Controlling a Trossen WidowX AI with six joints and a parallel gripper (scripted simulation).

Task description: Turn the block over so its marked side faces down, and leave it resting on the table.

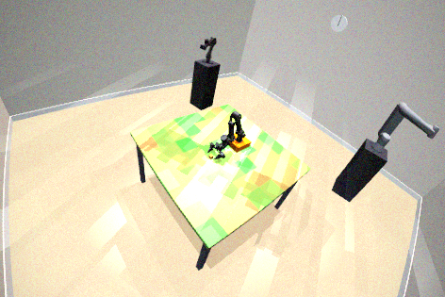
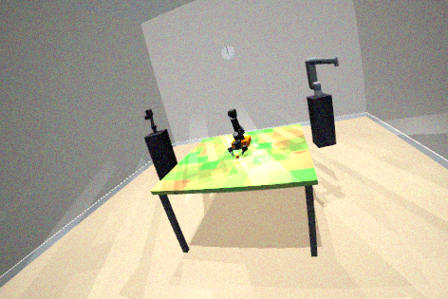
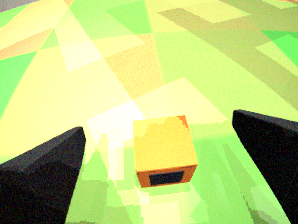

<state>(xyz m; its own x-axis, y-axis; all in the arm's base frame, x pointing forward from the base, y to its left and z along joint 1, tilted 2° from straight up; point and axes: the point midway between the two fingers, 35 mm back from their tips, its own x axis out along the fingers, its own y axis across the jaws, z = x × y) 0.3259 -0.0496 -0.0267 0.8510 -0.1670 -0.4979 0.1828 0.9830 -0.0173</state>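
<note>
Now: gripper tip 2 cm past the orange block and 1 cm above it.
</note>
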